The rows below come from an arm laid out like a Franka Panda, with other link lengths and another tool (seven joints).
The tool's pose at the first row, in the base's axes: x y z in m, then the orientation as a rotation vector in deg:
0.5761 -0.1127 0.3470 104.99 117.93 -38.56
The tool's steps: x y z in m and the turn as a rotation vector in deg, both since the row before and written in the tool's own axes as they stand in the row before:
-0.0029 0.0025 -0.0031 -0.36 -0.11 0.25
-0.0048 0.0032 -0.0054 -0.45 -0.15 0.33
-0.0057 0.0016 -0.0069 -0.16 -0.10 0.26
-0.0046 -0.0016 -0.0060 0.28 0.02 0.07
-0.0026 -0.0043 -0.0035 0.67 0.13 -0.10
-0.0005 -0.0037 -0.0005 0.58 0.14 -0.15
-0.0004 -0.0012 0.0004 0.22 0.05 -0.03
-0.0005 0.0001 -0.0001 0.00 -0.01 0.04
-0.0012 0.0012 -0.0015 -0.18 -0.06 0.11
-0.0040 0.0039 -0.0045 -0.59 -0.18 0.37
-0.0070 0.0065 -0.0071 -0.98 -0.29 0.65
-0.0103 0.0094 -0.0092 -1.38 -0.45 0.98
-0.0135 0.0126 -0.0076 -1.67 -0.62 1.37
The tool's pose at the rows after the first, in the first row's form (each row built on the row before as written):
0.5792 -0.1133 0.3508 104.94 117.59 -38.17
0.5834 -0.1142 0.3574 104.89 117.13 -37.69
0.5862 -0.1152 0.3660 104.97 116.79 -37.52
0.5856 -0.1160 0.3737 105.20 116.74 -37.80
0.5819 -0.1166 0.3785 105.57 116.95 -38.49
0.5783 -0.1170 0.3797 105.85 117.21 -39.08
0.5771 -0.1176 0.3797 105.98 117.28 -39.30
0.5773 -0.1180 0.3800 106.01 117.23 -39.30
0.5788 -0.1181 0.3817 105.97 117.07 -39.11
0.5836 -0.1189 0.3870 105.85 116.55 -38.48
0.5914 -0.1206 0.3958 105.68 115.65 -37.42
0.6024 -0.1238 0.4079 105.46 114.29 -35.96
0.6165 -0.1303 0.4205 105.28 112.40 -34.22

